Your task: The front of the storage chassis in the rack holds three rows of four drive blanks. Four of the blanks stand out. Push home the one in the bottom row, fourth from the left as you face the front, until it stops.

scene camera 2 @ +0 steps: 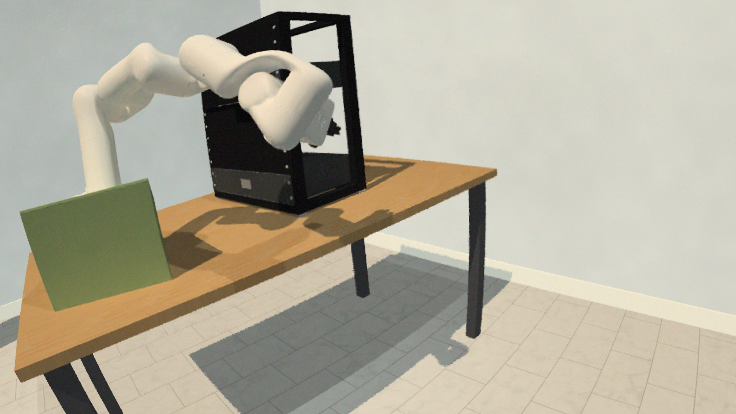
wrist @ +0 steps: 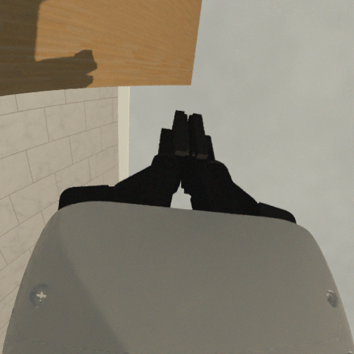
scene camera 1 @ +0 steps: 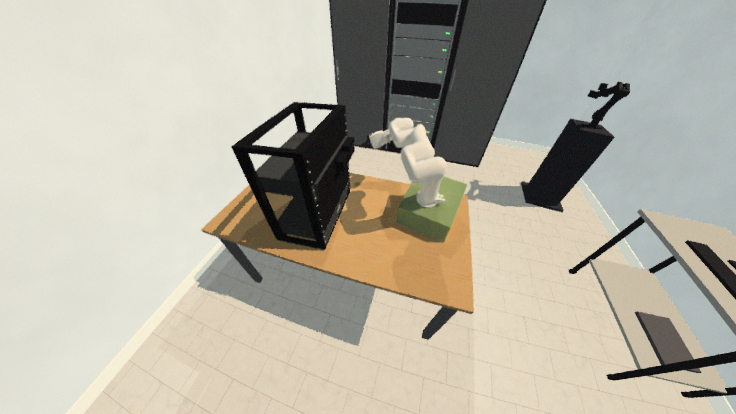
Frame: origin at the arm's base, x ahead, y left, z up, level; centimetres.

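Seen in the pictures: gripper, fingertip midpoint: [scene camera 2: 334, 130] [scene camera 1: 361, 146]; arm's base at its link origin: [scene camera 2: 107, 203] [scene camera 1: 427, 197].
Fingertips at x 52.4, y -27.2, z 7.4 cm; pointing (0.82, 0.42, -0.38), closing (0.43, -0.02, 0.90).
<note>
Offsets run from my fingertips to a thing's top centre. "spot": to the spot under its first point. Level surfaces: height alone.
The black rack {dx +9.1, dy +48.4, dz +34.1 cm} [scene camera 1: 260, 205] [scene camera 2: 354, 102] stands on the table. A dark chassis body [scene camera 1: 280, 172] [scene camera 2: 334, 72] shows through its open side. Dark parts {spot: dx -7.0, dy +37.9, dz +15.6 cm} [scene camera 1: 344, 154] stand out from the rack's front in scene camera 1. The separate drive blanks, including the bottom row's fourth, cannot be made out; the arm covers part of the front in scene camera 2. My gripper [scene camera 2: 335, 127] [wrist: 183, 130] is shut and empty. In scene camera 1 its white body is in front of the rack, apart from it, and the fingertips cannot be made out. The rack does not show in the wrist view.
The wooden table {dz -24.6 cm} [scene camera 1: 386, 257] [scene camera 2: 437, 172] [wrist: 135, 40] carries the rack and the green block [scene camera 1: 422, 226] [scene camera 2: 97, 247] under the arm's base. A grey panel {dx -4.1, dy +46.1, dz -12.5 cm} [scene camera 2: 267, 187] is low in the rack's front. Tall dark cabinets [scene camera 1: 488, 66] stand behind the arm in scene camera 1.
</note>
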